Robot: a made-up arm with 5 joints. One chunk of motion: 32 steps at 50 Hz.
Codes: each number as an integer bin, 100 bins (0 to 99) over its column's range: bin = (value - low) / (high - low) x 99, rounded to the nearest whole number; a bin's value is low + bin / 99 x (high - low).
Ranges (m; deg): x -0.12..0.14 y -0.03..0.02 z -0.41..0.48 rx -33..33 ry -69..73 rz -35..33
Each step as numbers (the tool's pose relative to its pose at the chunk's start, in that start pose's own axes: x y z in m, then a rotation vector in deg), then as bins.
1 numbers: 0.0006 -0.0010 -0.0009 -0.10 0.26 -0.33
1 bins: 46 57 46 49 48 50
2 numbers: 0.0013 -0.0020 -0.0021 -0.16 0.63 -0.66
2 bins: 46 55 45 49 49 50
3 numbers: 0.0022 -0.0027 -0.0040 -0.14 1.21 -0.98
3 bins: 47 54 45 49 49 50
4 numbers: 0.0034 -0.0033 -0.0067 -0.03 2.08 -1.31
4 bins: 47 53 45 49 50 49
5 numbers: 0.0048 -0.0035 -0.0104 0.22 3.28 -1.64
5 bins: 48 52 44 50 50 49
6 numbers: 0.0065 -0.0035 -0.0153 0.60 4.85 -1.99
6 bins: 48 52 44 50 51 48
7 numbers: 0.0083 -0.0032 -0.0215 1.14 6.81 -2.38
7 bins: 49 53 43 51 53 47
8 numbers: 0.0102 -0.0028 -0.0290 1.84 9.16 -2.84
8 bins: 50 54 42 52 54 47
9 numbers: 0.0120 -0.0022 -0.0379 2.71 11.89 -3.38
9 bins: 50 55 41 54 56 46
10 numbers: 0.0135 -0.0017 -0.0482 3.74 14.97 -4.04
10 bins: 51 56 40 55 59 45
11 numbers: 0.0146 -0.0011 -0.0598 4.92 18.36 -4.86
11 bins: 51 57 39 57 61 44
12 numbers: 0.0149 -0.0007 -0.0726 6.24 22.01 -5.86
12 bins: 51 58 38 59 63 42
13 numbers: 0.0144 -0.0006 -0.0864 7.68 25.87 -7.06
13 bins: 51 58 36 61 66 41
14 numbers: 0.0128 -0.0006 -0.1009 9.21 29.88 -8.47
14 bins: 51 58 34 63 69 39
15 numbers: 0.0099 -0.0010 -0.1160 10.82 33.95 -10.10
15 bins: 49 57 33 66 72 36
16 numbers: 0.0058 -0.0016 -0.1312 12.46 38.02 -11.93
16 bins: 48 56 31 68 75 34
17 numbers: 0.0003 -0.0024 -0.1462 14.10 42.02 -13.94
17 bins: 46 55 29 71 77 31
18 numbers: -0.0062 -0.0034 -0.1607 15.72 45.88 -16.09
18 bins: 43 53 28 73 80 28
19 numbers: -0.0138 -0.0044 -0.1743 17.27 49.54 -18.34
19 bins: 40 51 26 75 83 24
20 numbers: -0.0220 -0.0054 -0.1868 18.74 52.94 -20.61
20 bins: 37 49 25 78 85 21
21 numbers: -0.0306 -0.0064 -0.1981 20.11 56.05 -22.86
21 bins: 34 47 24 80 87 18
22 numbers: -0.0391 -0.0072 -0.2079 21.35 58.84 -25.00
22 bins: 31 45 22 82 89 15
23 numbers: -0.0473 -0.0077 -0.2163 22.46 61.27 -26.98
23 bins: 28 44 22 83 91 12
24 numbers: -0.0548 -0.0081 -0.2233 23.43 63.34 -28.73
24 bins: 25 43 21 85 92 9
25 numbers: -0.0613 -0.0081 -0.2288 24.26 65.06 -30.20
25 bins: 22 43 20 86 93 7
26 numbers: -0.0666 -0.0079 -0.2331 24.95 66.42 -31.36
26 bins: 20 44 20 87 94 5
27 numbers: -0.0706 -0.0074 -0.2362 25.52 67.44 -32.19
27 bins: 19 45 19 88 95 4
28 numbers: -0.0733 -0.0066 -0.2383 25.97 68.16 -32.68
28 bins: 18 46 19 88 96 3
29 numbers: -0.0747 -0.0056 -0.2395 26.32 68.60 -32.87
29 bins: 17 48 19 89 96 3
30 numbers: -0.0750 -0.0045 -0.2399 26.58 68.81 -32.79
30 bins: 17 50 19 89 96 3
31 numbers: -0.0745 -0.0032 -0.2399 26.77 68.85 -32.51
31 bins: 17 53 19 90 96 4
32 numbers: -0.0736 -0.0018 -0.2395 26.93 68.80 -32.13
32 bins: 18 56 19 90 96 4
